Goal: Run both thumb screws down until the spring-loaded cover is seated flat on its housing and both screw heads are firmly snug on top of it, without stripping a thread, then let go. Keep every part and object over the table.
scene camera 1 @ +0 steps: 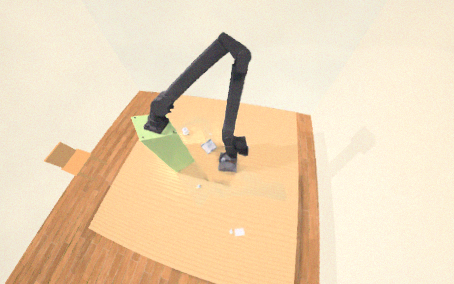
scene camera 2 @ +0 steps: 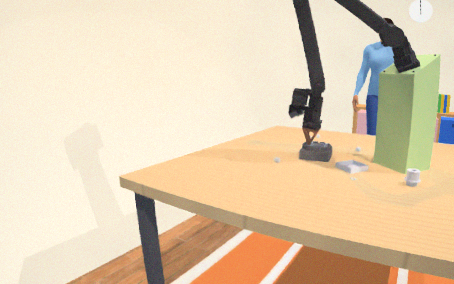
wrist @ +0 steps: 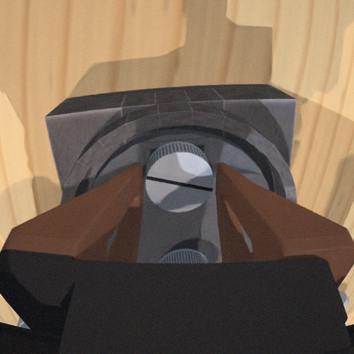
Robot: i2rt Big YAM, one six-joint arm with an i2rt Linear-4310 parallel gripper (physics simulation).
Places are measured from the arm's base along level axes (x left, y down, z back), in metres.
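Pixels of known places: gripper, fingertip midpoint: (scene camera 1: 233, 160) (scene camera 2: 309, 143); arm's base, link origin: (scene camera 1: 157, 124) (scene camera 2: 407, 65).
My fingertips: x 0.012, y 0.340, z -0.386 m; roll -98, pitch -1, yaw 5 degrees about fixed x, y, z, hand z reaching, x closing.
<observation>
Ahead of a thing's pixels: the offset from my fingertips to its top centre.
A dark grey square housing @(dx -0.002, dy +0.001, dz +0.034 m) (scene camera 1: 227, 167) (scene camera 2: 316, 154) (wrist: 88, 119) stands near the middle of the table. A round grey cover (wrist: 242, 158) sits in its ring. One knurled, slotted thumb screw (wrist: 179, 177) stands on the cover between my brown fingers. My gripper (wrist: 182, 166) (scene camera 2: 309, 140) points straight down over it, its fingers slightly apart with a thin gap on each side of the screw head, holding nothing. The second thumb screw @(dx -0.005, dy -0.005, dz +0.066 m) (wrist: 184, 256) (scene camera 1: 223, 159) (scene camera 2: 324, 145) sits nearer the wrist, partly hidden by the gripper body.
The arm's green pedestal (scene camera 1: 166, 143) stands at the left. A shallow grey tray @(dx +0.105, dy +0.037, dz +0.201 m) (scene camera 1: 209, 146) (scene camera 2: 351, 166) lies beside the housing. Small white bits @(dx +0.203, dy +0.007, dz +0.422 m) (scene camera 1: 185, 131) @(dx -0.202, dy +0.037, dz +0.199 m) (scene camera 1: 199, 186) @(dx -0.420, dy +0.054, dz -0.104 m) (scene camera 1: 239, 231) @(dx +0.144, dy +0.037, dz -0.094 m) (scene camera 2: 276, 159) lie scattered on the table. A person (scene camera 2: 362, 73) stands beyond the far table edge.
</observation>
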